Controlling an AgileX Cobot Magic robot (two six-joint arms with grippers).
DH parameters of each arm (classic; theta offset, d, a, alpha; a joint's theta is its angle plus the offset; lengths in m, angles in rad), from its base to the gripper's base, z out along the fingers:
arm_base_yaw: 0 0.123 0 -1.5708
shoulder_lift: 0.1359 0 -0.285 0
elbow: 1.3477 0 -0.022 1.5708
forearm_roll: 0 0.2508 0 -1.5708
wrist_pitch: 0 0 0.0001 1.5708
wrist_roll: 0 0.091 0 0
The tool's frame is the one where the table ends.
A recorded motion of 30 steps. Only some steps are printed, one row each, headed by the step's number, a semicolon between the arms.
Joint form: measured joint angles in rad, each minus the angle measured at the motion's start. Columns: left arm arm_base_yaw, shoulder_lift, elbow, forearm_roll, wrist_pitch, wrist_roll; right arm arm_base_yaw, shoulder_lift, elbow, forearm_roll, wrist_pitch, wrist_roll.
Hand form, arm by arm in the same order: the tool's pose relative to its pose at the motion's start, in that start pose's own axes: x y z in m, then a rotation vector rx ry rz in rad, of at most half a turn. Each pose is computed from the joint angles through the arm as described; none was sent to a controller.
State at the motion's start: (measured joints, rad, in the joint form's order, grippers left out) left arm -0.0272 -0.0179 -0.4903 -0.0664 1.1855 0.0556; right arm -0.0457 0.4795 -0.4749 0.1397 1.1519 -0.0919
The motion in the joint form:
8: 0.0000 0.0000 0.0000 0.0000 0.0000 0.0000; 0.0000 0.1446 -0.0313 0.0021 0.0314 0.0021
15: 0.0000 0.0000 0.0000 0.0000 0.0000 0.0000; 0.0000 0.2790 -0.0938 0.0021 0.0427 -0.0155
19: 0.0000 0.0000 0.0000 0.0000 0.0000 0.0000; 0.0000 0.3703 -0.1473 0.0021 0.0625 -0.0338
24: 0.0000 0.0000 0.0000 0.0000 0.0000 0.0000; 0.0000 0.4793 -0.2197 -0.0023 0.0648 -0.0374
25: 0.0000 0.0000 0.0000 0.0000 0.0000 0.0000; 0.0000 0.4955 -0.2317 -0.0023 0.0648 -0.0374
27: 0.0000 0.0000 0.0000 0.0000 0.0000 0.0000; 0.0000 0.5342 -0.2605 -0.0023 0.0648 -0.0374
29: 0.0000 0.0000 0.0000 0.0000 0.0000 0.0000; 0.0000 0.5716 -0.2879 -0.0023 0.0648 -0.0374
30: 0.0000 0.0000 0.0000 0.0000 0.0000 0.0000; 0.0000 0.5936 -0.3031 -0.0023 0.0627 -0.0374
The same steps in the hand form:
8: 0.0000 0.0000 0.0000 0.0000 0.0000 0.0000; -0.0143 -0.0015 0.0101 -0.0087 0.1434 0.0175
15: 0.0000 0.0000 0.0000 0.0000 0.0000 0.0000; -0.0357 -0.0029 0.0156 -0.0144 0.2257 0.0093
19: 0.0000 0.0000 0.0000 0.0000 0.0000 0.0000; -0.0515 -0.0038 0.0192 -0.0209 0.2827 -0.0038
24: 0.0000 0.0000 0.0000 0.0000 0.0000 0.0000; -0.0741 -0.0057 0.0250 -0.0200 0.3217 -0.0047
25: 0.0000 0.0000 0.0000 0.0000 0.0000 0.0000; -0.0778 -0.0059 0.0259 -0.0202 0.3258 -0.0041
27: 0.0000 0.0000 0.0000 0.0000 0.0000 0.0000; -0.0865 -0.0065 0.0284 -0.0208 0.3356 -0.0028
29: 0.0000 0.0000 0.0000 0.0000 0.0000 0.0000; -0.0948 -0.0072 0.0312 -0.0214 0.3455 -0.0015
30: 0.0000 0.0000 0.0000 0.0000 0.0000 0.0000; -0.0996 -0.0076 0.0333 -0.0215 0.3502 -0.0007

